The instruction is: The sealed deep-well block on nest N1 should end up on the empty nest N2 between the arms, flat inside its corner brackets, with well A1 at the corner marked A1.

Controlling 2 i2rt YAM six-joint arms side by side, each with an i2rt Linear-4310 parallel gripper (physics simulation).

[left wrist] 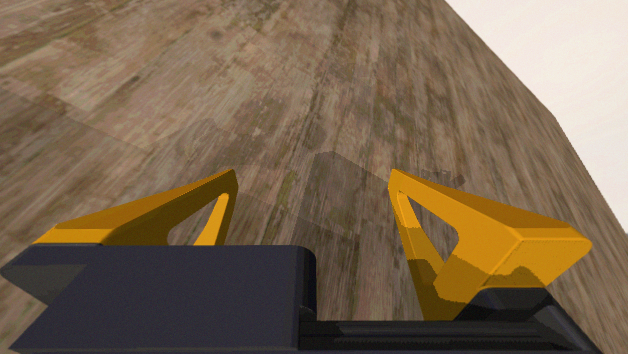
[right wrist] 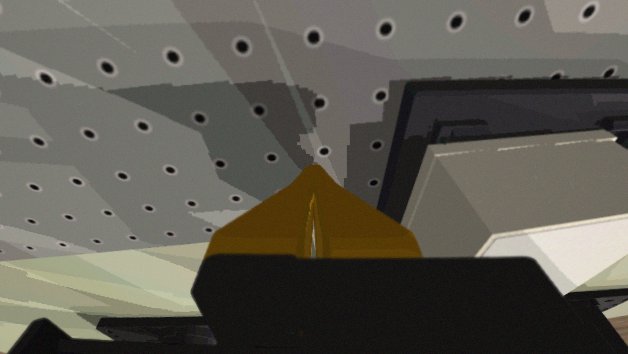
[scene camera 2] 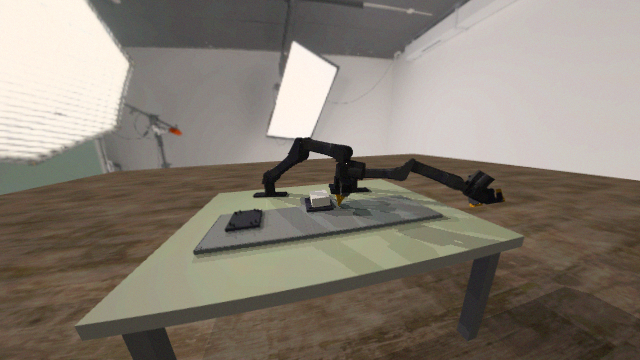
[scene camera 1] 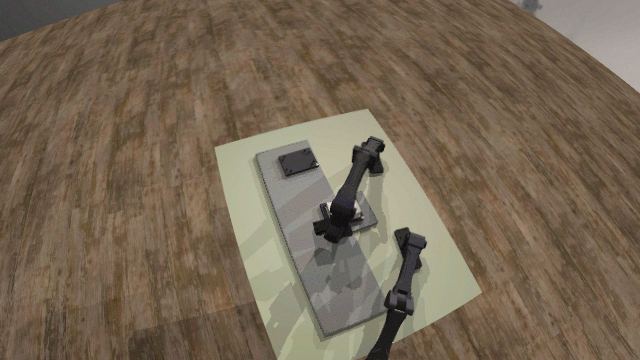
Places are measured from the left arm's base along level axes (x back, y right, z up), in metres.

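Pixels of known places: left gripper, fingertip midpoint: (left wrist: 313, 177) (scene camera 2: 493, 202); right gripper, fingertip midpoint: (right wrist: 313, 175) (scene camera 2: 338, 205); left arm's base, origin of the base link: (right wrist: 193, 326) (scene camera 1: 407, 249); right arm's base, origin of the base link: (scene camera 2: 270, 195).
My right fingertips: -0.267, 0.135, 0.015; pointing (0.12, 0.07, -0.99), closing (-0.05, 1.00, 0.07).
Observation:
For each thing: its top centre in the pictures, then the offset to it from my right fingertips, as dx, dy, dz. Level surfaces: height alone.
- white sealed block, middle of its top: (right wrist: 511, 303) (scene camera 1: 344, 207) (scene camera 2: 319, 193) +0.030, +0.091, +0.057
- dark nest N2, middle of its top: (right wrist: 484, 229) (scene camera 1: 342, 210) (scene camera 2: 317, 201) +0.028, +0.099, +0.016
- dark nest N1, middle of its top: (scene camera 2: 244, 215) (scene camera 1: 298, 159) -0.104, +0.408, +0.020
- grey perforated board, its level: dz -0.002
- pale green table, its level: dz -0.015
The white sealed block (scene camera 1: 358, 212) (scene camera 2: 319, 198) (right wrist: 530, 185) sits on the dark nest N2 (scene camera 1: 324, 212) (scene camera 2: 311, 207) (right wrist: 407, 100) between the arms. It looks about level; whether it lies fully flat inside the brackets, and where well A1 is, I cannot tell. The dark nest N1 (scene camera 1: 298, 161) (scene camera 2: 244, 220) is empty, with small brackets at its corners. My right gripper (scene camera 1: 331, 232) (scene camera 2: 340, 201) (right wrist: 313, 175) is shut and empty, pointing down beside the block, low over the perforated board. My left gripper (scene camera 2: 486, 201) (left wrist: 313, 177) is open and empty, out past the table's edge.
A grey perforated board (scene camera 1: 305, 260) (scene camera 2: 280, 232) lies along the pale green table (scene camera 1: 250, 225) (scene camera 2: 200, 280). Nest N1 stands near one end of it. My right arm reaches over nest N2 in scene camera 1 and hides part of the block.

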